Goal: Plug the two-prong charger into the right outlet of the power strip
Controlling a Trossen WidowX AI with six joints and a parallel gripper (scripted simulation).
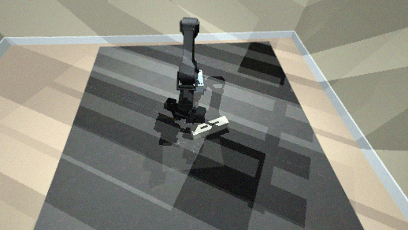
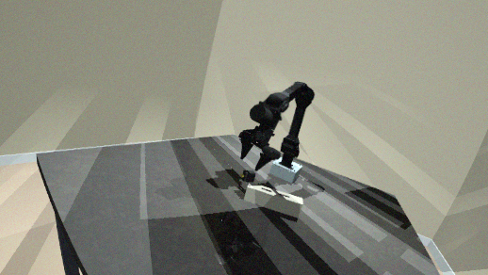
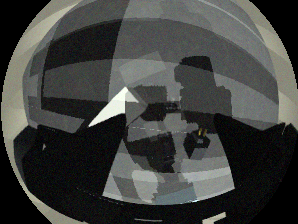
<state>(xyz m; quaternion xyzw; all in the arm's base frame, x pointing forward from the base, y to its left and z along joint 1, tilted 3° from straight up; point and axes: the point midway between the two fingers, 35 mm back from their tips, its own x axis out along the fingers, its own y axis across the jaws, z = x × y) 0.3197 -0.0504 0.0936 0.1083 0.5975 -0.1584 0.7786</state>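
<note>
Right now the dark two-prong charger is 100 mm behind my gripper tip, 90 mm below it and 50 mm to the right of it.
</note>
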